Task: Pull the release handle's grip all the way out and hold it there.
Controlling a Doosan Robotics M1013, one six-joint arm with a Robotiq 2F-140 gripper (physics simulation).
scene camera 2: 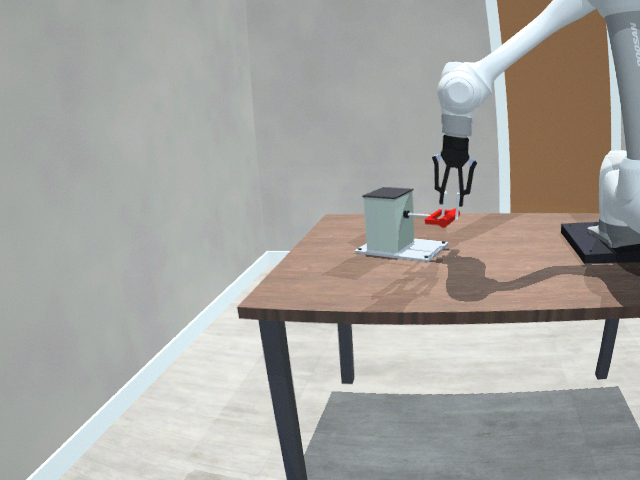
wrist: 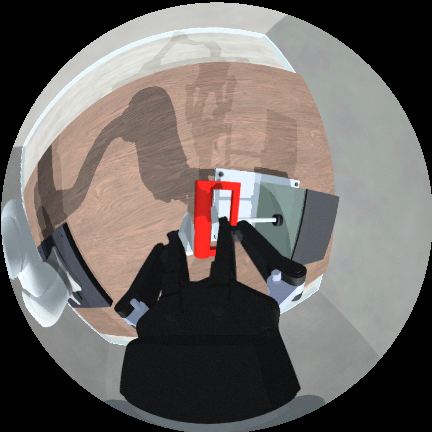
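Note:
The release handle's red grip [scene camera 2: 438,222] [wrist: 202,220] is a rectangular loop with a thick outer bar. A thin pale rod [scene camera 2: 419,214] [wrist: 257,219] runs from it into a black collar [scene camera 2: 406,214] [wrist: 278,220] on the side of a grey-green housing [scene camera 2: 381,224] [wrist: 280,200]. A clear length of rod shows between grip and collar. My gripper [scene camera 2: 451,212] [wrist: 202,217] points down and is shut on the red grip's outer bar, with one fingertip on the outer side and the other inside the loop. The inner fingertip is partly hidden in the wrist view.
The housing has a dark top [scene camera 2: 388,192] [wrist: 319,226] and stands on a white base plate [scene camera 2: 429,248] [wrist: 237,178] with dark bolts, on the wooden table [scene camera 2: 320,294] [wrist: 165,210]. The robot's black base [scene camera 2: 578,245] [wrist: 87,270] is on the table to the right in the scene view.

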